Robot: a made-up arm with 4 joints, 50 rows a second.
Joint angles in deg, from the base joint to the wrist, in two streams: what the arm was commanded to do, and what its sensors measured. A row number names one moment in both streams.
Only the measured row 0 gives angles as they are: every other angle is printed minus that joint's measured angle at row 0.
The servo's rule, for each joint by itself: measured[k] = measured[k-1] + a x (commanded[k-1-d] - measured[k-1]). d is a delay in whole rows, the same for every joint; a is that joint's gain. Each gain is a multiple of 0.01, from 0.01 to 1. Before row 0 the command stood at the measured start. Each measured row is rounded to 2 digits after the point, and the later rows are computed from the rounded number. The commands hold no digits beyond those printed.
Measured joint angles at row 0: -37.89 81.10 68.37 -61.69
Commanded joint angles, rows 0 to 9: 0.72 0.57 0.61 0.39; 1.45 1.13 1.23 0.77; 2.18 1.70 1.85 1.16; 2.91 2.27 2.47 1.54; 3.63 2.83 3.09 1.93; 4.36 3.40 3.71 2.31; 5.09 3.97 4.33 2.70; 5.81 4.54 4.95 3.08; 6.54 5.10 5.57 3.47; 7.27 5.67 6.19 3.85
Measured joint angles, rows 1 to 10: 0.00 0.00 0.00 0.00; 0.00 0.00 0.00 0.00; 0.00 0.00 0.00 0.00; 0.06 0.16 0.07 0.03; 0.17 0.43 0.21 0.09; 0.33 0.79 0.41 0.18; 0.54 1.20 0.66 0.29; 0.79 1.66 0.95 0.42; 1.08 2.15 1.28 0.57; 1.40 2.66 1.65 0.74
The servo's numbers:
d 3
a 0.08 0.28 0.12 0.08

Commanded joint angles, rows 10 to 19: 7.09 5.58 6.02 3.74; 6.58 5.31 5.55 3.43; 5.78 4.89 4.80 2.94; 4.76 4.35 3.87 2.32; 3.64 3.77 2.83 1.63; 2.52 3.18 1.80 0.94; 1.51 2.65 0.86 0.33; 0.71 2.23 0.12 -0.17; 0.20 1.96 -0.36 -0.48; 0.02 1.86 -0.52 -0.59
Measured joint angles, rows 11 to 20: 1.75 3.19 2.05 0.93; 2.13 3.72 2.47 1.13; 2.54 4.27 2.92 1.35; 2.90 4.64 3.29 1.54; 3.19 4.83 3.56 1.69; 3.40 4.85 3.71 1.79; 3.51 4.71 3.73 1.83; 3.52 4.45 3.62 1.81; 3.44 4.09 3.40 1.74; 3.29 3.69 3.10 1.63
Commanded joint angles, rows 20 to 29: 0.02 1.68 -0.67 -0.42; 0.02 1.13 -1.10 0.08; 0.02 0.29 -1.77 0.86; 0.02 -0.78 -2.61 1.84; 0.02 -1.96 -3.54 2.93; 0.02 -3.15 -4.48 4.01; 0.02 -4.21 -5.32 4.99; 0.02 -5.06 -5.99 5.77; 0.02 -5.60 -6.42 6.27; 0.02 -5.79 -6.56 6.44
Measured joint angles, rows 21 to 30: 3.08 3.28 2.74 1.49; 2.85 2.91 2.37 1.33; 2.62 2.62 2.02 1.18; 2.41 2.36 1.70 1.05; 2.22 2.02 1.36 0.97; 2.04 1.54 0.98 0.96; 1.88 0.89 0.55 1.03; 1.73 0.09 0.06 1.18; 1.59 -0.82 -0.48 1.41; 1.46 -1.77 -1.06 1.70
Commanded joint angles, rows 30 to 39: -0.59 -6.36 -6.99 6.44; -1.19 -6.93 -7.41 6.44; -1.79 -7.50 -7.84 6.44; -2.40 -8.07 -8.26 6.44; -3.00 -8.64 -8.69 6.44; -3.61 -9.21 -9.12 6.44; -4.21 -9.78 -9.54 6.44; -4.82 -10.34 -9.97 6.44; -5.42 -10.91 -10.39 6.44; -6.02 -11.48 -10.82 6.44
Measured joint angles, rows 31 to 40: 1.34 -2.69 -1.65 2.03; 1.23 -3.50 -2.22 2.37; 1.13 -4.14 -2.74 2.70; 0.99 -4.76 -3.25 3.00; 0.82 -5.37 -3.75 3.28; 0.61 -5.97 -4.24 3.53; 0.37 -6.56 -4.72 3.76; 0.10 -7.14 -5.20 3.97; -0.20 -7.72 -5.67 4.17; -0.52 -8.30 -6.13 4.35
